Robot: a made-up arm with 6 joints.
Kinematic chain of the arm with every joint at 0, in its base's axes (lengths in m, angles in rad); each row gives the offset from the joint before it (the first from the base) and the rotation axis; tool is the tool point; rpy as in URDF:
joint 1: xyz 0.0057 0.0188 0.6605 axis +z
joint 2: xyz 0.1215 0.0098 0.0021 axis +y
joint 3: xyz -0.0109 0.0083 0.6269 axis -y
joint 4: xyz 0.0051 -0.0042 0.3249 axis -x
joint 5: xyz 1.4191 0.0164 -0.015 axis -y
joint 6: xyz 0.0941 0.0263 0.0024 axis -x
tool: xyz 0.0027 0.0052 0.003 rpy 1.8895 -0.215 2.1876
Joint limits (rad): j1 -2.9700..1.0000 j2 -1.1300..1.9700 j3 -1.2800..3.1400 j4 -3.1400..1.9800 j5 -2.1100..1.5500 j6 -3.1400..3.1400
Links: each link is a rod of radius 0.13 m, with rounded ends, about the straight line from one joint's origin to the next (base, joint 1, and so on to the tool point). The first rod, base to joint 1, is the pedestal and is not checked.
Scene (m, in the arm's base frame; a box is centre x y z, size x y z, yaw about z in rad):
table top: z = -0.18
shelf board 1: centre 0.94 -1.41 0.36 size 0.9 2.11 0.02 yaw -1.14
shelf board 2: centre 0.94 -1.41 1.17 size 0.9 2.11 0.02 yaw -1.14
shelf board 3: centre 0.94 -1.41 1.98 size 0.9 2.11 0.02 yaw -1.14
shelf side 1: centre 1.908 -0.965 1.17 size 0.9 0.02 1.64 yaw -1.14
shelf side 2: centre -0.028 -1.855 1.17 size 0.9 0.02 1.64 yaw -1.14
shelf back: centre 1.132 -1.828 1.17 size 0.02 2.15 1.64 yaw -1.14
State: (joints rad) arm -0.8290 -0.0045 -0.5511 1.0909 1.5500 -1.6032
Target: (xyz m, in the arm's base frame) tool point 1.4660 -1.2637 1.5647
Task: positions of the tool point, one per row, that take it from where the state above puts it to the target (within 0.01 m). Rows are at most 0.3 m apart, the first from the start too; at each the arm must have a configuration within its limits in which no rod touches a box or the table.
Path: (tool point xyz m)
1: 1.0387 -0.8798 0.8764
2: 0.9835 -0.7598 0.8890
3: 0.9304 -0.6536 0.8729
4: 0.8855 -0.5645 0.8320
5: 0.9766 -0.5658 1.0853
6: 1.0581 -0.5527 1.3310
7: 1.1269 -0.5259 1.5647
8: 1.2355 -0.6882 1.6402
9: 1.3369 -0.8721 1.6653
10: 1.4173 -1.0679 1.6393
11: 1.4660 -1.2638 1.5646

